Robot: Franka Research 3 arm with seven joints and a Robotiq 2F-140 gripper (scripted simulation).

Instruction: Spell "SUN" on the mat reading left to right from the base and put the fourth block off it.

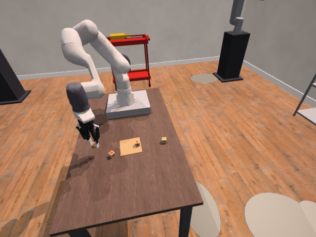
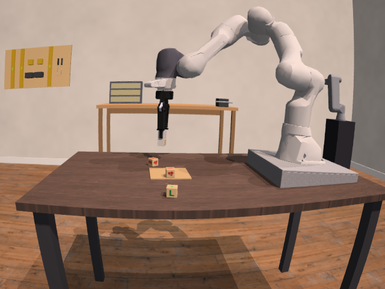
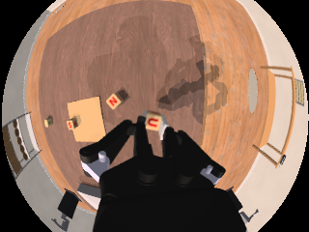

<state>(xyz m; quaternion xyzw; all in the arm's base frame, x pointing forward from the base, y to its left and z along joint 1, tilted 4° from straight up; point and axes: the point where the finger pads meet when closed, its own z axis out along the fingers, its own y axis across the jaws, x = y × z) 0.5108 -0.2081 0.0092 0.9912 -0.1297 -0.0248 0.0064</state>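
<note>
The mat is 20 mm behind my hand, 210 mm to the left of it and 100 mm below it. The rest, counted from my hand: S block: 20 mm behind, 260 mm to the left, 80 mm below; N block: 40 mm ahead, 90 mm to the left, 80 mm below; U block: 20 mm below.
</note>
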